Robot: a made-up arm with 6 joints. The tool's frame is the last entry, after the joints.
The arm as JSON. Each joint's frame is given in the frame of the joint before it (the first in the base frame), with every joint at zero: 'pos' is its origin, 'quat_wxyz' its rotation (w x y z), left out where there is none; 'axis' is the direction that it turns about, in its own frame. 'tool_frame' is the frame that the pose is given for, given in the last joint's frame.
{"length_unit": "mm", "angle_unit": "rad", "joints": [
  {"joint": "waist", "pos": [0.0, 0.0, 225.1], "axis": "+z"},
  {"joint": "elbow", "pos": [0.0, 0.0, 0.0], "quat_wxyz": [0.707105, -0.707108, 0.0, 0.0], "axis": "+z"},
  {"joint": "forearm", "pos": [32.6, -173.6, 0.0], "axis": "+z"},
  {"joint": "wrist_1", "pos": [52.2, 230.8, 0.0], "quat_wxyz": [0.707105, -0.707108, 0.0, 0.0], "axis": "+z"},
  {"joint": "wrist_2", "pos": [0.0, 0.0, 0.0], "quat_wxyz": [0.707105, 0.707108, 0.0, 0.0], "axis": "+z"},
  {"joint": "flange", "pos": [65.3, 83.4, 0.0], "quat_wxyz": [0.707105, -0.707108, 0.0, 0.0], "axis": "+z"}
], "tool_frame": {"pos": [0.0, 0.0, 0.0]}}
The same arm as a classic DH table. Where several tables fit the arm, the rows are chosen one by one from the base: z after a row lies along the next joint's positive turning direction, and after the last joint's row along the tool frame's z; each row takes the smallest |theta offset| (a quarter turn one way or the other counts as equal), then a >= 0, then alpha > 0; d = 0 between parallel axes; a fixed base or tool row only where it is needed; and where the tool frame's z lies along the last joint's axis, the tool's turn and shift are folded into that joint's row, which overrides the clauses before.
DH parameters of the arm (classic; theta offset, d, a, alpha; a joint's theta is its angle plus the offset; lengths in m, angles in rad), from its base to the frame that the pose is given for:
waist: 0 0.2251 0 -1.5708
elbow: -1.3852 0 0.1766 0
forearm: 1.3852 0 0.0522 -1.5708
wrist_1: 0 0.2308 0 1.5708
wrist_2: 0 0 0.0653 -1.5708
flange: 0 0.0834 0 0

